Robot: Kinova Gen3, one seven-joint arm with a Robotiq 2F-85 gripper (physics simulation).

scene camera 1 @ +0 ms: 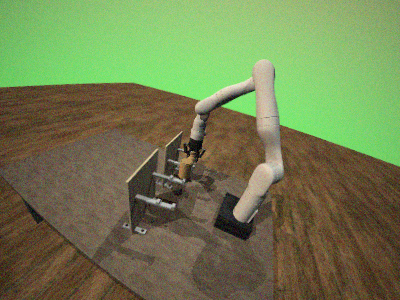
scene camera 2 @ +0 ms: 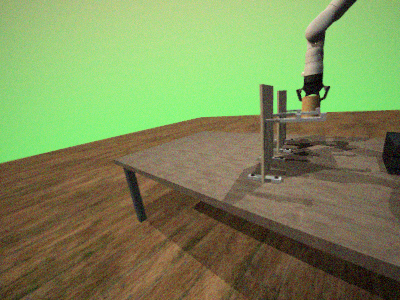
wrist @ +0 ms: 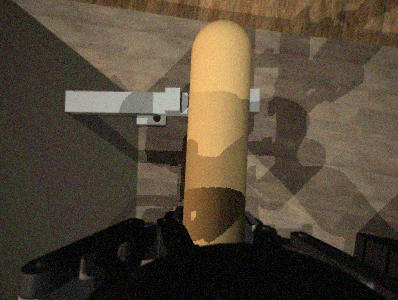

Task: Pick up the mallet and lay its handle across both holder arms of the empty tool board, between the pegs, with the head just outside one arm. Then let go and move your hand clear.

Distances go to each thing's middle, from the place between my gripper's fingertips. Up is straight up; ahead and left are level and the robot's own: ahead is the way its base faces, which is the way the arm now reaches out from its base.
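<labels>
Wooden mallet (wrist: 221, 58): my hand 2 cm below it, 1 cm past it.
</labels>
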